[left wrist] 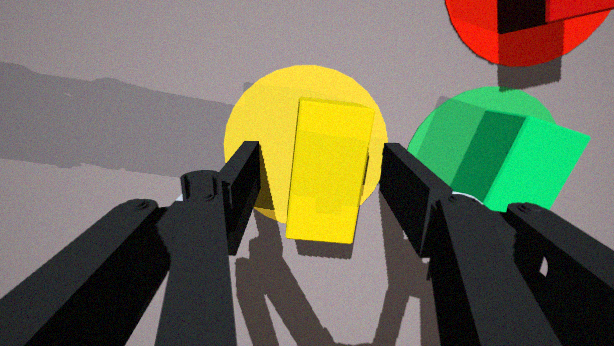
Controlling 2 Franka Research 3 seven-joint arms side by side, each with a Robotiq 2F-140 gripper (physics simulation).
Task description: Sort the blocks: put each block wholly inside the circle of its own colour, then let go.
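Observation:
My left gripper (pixel 320 165) is open, with one finger on each side of the yellow block (pixel 330 172) and a gap on both sides. The yellow block is over the yellow circle (pixel 270 110), and its near end shows past the circle's near rim; its base is hidden. A green block (pixel 542 162) stands at the green circle (pixel 505 97) on the right, partly behind the right finger; its top shows past the circle's rim. A red block (pixel 577 10) is at the red circle (pixel 472 30) at the top right, cut off by the view's edge. My right gripper does not show.
The grey table top (pixel 150 30) lies under the circles. A broad arm-like shadow crosses it on the left, and my left gripper's shadow falls near the yellow block. The green block is close beside the right finger.

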